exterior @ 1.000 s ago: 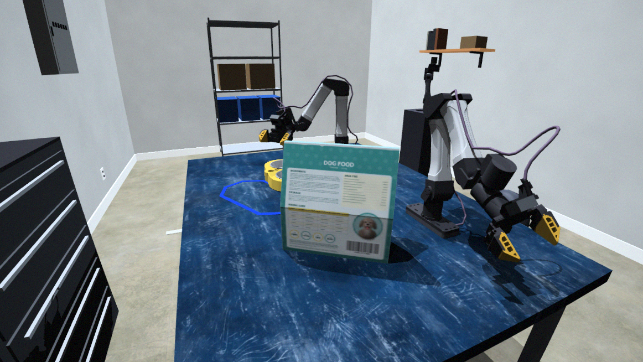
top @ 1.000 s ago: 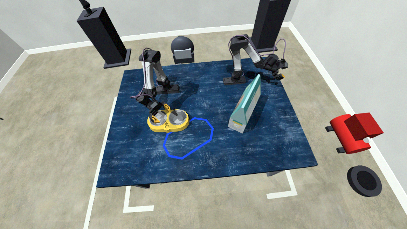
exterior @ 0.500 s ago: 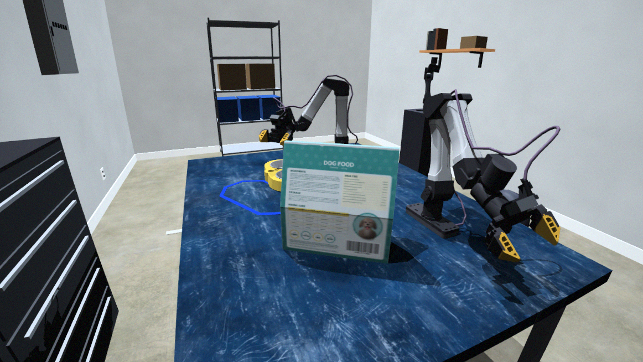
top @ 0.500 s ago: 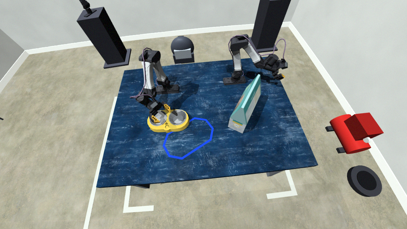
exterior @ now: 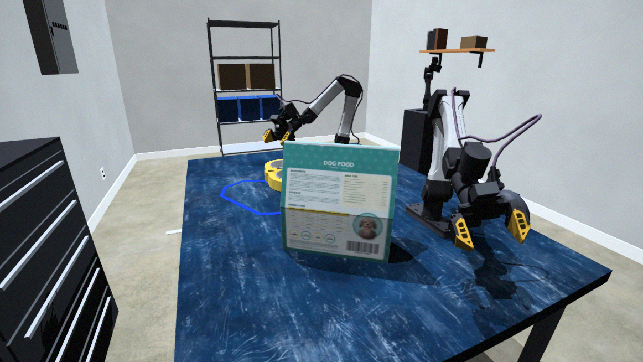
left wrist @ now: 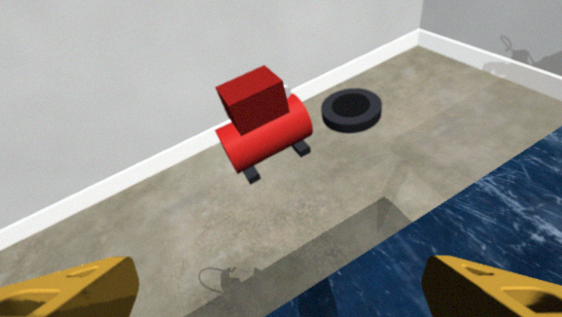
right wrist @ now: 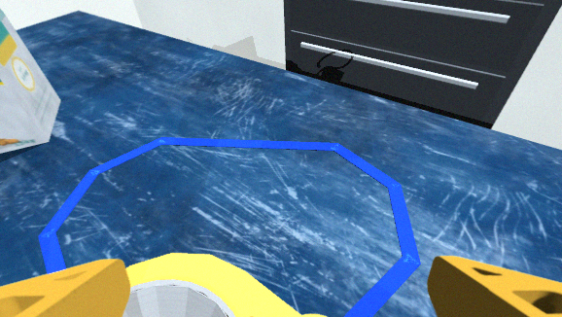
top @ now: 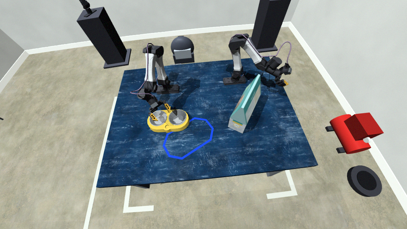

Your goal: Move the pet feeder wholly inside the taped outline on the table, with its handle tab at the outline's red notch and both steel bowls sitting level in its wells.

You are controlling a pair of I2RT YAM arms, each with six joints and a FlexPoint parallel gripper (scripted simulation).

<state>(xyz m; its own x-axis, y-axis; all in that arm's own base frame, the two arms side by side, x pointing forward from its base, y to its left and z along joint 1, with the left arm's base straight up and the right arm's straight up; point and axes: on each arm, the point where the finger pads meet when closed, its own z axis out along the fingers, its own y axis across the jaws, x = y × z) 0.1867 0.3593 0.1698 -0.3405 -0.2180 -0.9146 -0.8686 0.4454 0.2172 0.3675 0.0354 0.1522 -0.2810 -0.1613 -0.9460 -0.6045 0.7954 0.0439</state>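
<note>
The yellow pet feeder is 17 cm below my right hand and 4 cm behind it. From my right hand the other things lie so: teal dog food bag 59 cm to the left, 3 cm below, 1 cm behind; then blue taped outline 18 cm below, 14 cm to the left, 10 cm ahead.
</note>
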